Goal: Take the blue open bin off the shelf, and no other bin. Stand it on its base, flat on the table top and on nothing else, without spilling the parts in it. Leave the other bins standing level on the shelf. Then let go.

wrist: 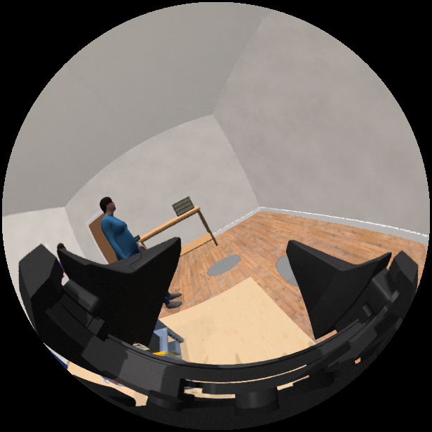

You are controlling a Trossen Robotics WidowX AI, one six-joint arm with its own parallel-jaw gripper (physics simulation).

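My gripper (236, 245) is open, with its two black fingers wide apart and nothing between them. Beyond and below the fingers lies the pale wooden table top (225, 320). A blue-grey frame (163, 336), which looks like part of the shelf, shows at the lower left behind the left finger and the gripper body. A small yellow piece (160, 354) shows low on it. Most of this frame is hidden. I cannot make out the blue open bin or its parts in the wrist view.
A person in a blue top (119, 234) stands beyond the table at the left. Behind is a wooden bench (172, 221) with a dark slatted box (183, 206) on it. Grey discs (224, 265) lie on the wooden floor (260, 230). The gripper body hides the near area.
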